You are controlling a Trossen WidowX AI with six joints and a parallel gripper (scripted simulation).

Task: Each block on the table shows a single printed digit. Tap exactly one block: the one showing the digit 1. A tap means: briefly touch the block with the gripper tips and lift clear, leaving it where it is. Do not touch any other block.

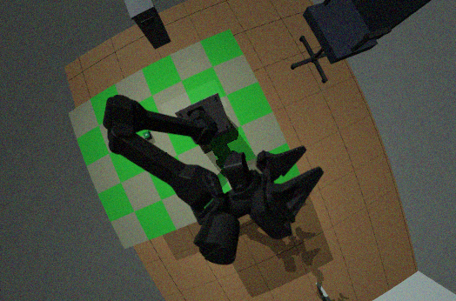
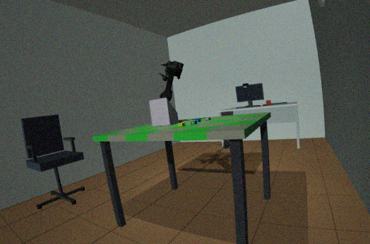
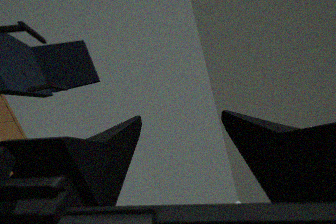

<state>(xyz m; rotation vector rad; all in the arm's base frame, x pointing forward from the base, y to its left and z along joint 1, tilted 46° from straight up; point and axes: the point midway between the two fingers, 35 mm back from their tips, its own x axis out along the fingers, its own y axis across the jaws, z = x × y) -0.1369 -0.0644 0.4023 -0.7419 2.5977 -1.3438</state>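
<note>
The blue block is 430 mm ahead of my gripper tip, 170 mm to the right of it and 500 mm below it. The rest, counted from my gripper tip: grey block 470 mm ahead, 80 mm to the right, 500 mm below; green block 480 mm ahead, 310 mm to the right, 500 mm below; yellow block 430 mm ahead, 390 mm to the right, 500 mm below.
</note>
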